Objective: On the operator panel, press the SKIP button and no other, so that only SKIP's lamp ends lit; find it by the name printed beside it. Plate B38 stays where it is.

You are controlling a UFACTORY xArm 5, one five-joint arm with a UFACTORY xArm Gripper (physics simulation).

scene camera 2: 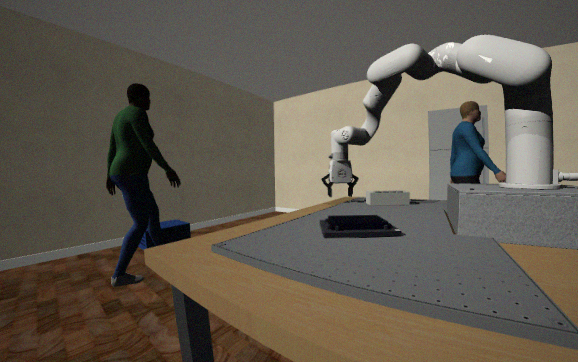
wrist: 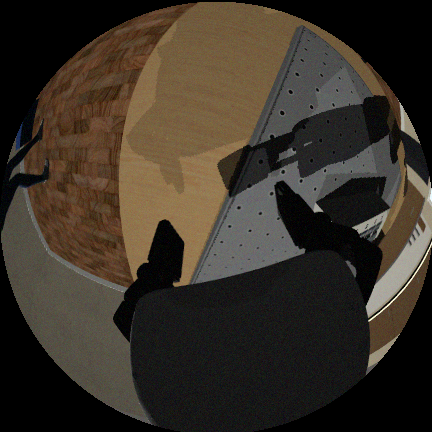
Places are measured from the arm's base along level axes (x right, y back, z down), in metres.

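Pixels of known places: gripper, between the fingertips: [scene camera 2: 340,196] [wrist: 224,214]; arm's base, origin of its link: [scene camera 2: 527,187].
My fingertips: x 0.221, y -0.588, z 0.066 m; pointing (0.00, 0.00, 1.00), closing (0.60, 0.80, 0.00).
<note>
For each thing: its top centre in the pictures, then the offset to it from my fingertips. Level surfaces: height alone.
- operator panel, centre of its top: [wrist: 365,236] [scene camera 2: 387,190] dx +0.035, dy +0.198, dz -0.028 m
- flat black tray-like object, centre of its top: [scene camera 2: 356,219] dx -0.422, dy +0.194, dz +0.001 m
- grey perforated board, height of its surface: dz +0.028 m
- wooden table, height of its surface: dz +0.040 m
The operator panel [scene camera 2: 388,198] [wrist: 358,222] is a pale box at the far side of the grey board in the scene view. In the wrist view it lies at the right; its dark top shows, and the right finger and gripper linkage cover much of its pale face. The SKIP name and its lamp cannot be made out. My gripper [scene camera 2: 340,193] [wrist: 224,214] is open and empty. It hangs left of the panel in the scene view, and over the board's edge in the wrist view. No plate marked B38 can be read in either view.
A flat black tray-like object [scene camera 2: 360,227] lies on the grey perforated board [scene camera 2: 300,255] [wrist: 245,220], nearer the scene camera than the panel. The wooden table [scene camera 2: 240,280] [wrist: 150,200] borders the board. Two people stand beyond the table, and a blue box [scene camera 2: 175,230] is on the floor.
</note>
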